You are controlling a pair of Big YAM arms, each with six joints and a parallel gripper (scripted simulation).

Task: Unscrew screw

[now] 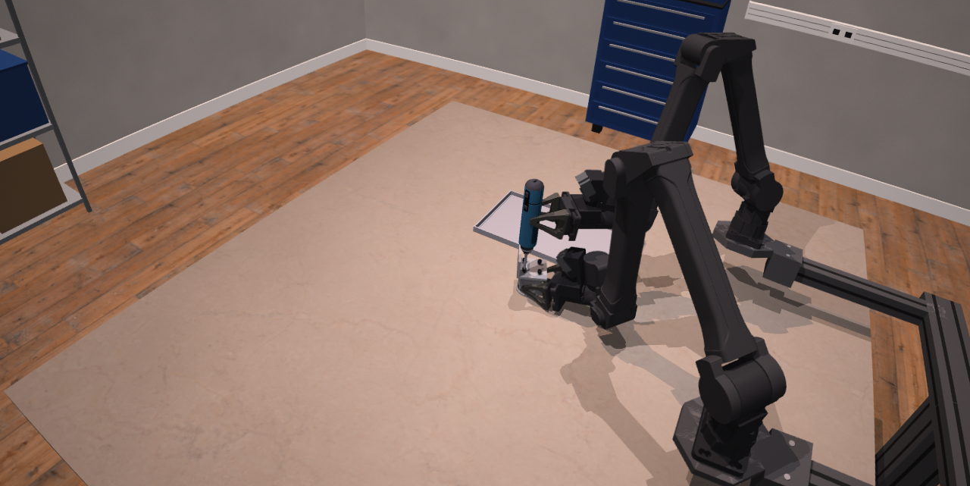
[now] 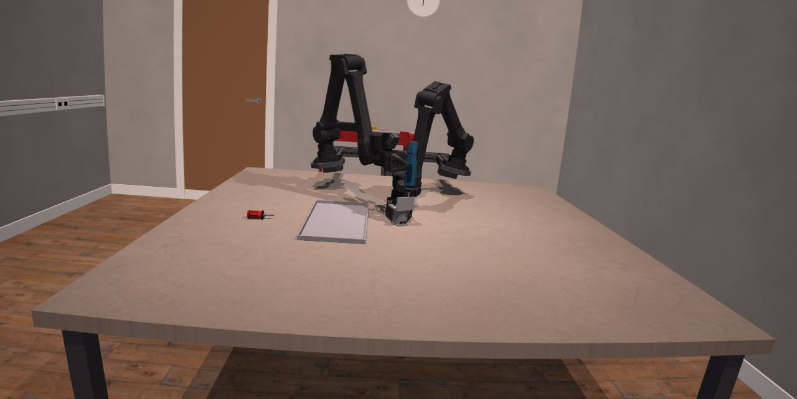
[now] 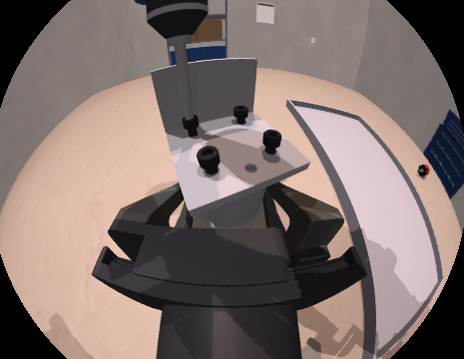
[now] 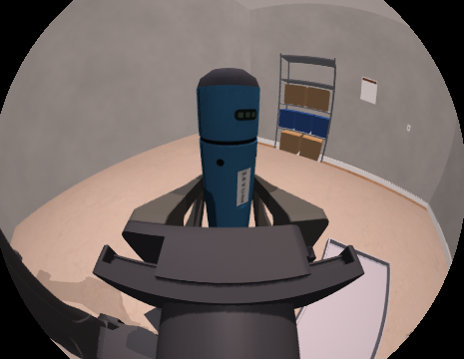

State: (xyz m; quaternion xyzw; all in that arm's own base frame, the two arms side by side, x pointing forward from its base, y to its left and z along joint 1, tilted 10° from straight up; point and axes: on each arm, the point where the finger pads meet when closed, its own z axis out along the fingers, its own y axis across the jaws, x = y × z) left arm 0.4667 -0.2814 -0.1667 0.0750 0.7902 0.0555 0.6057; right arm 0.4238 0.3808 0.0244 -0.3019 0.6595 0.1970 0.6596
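Right now the joint module is 10 mm above my left hand. From my left hand the other things lie so: flat grey tray: 230 mm to the right, 20 mm below; then red-handled screwdriver: 510 mm to the right, 10 mm below; then grey l-shaped bracket: 50 mm above.
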